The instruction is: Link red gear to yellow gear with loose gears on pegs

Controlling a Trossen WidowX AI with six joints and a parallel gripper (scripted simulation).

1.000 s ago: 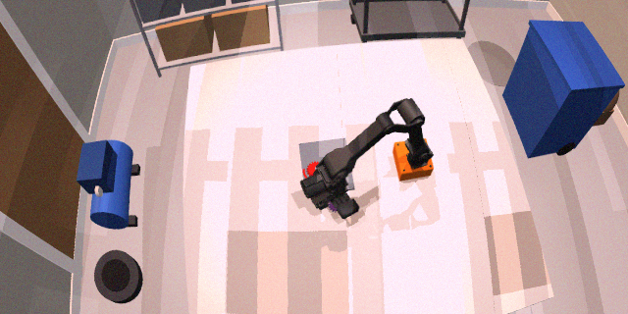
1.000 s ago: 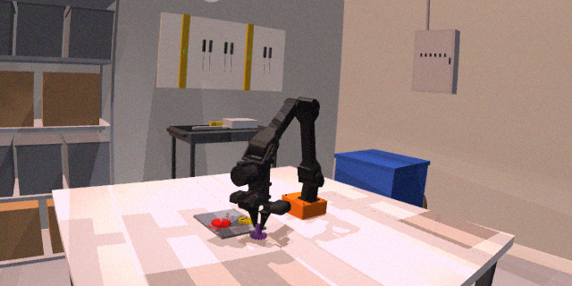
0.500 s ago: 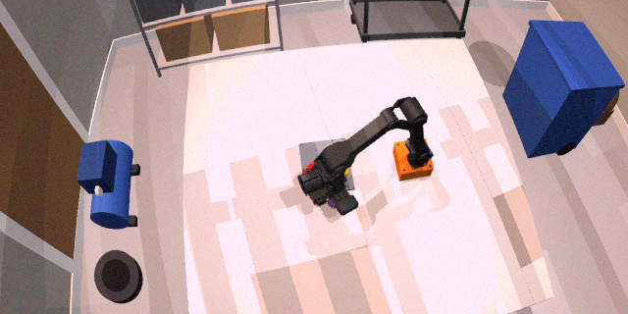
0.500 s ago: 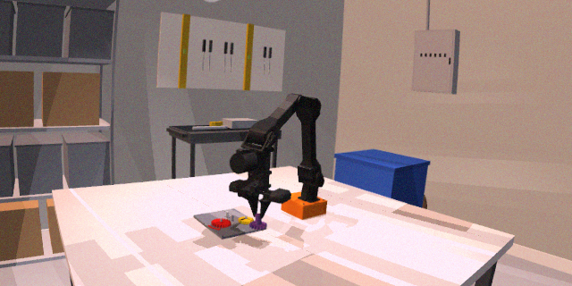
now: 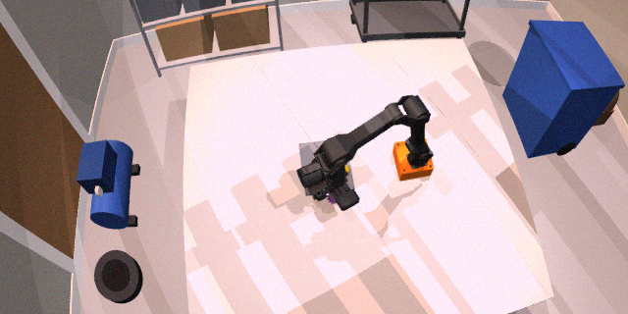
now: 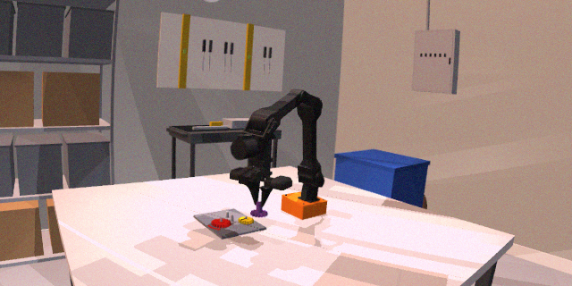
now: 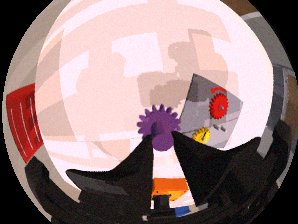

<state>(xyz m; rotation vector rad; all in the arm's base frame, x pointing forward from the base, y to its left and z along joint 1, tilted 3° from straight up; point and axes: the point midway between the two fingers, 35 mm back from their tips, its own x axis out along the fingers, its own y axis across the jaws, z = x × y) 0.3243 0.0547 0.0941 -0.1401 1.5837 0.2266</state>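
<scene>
Right now my gripper tip is 7 cm past the yellow gear, 13 cm to the left of it and 10 cm above it. Also, from my gripper tip: red gear: 2 cm ahead, 16 cm to the right, 10 cm below; purple gear: 1 cm below.
</scene>
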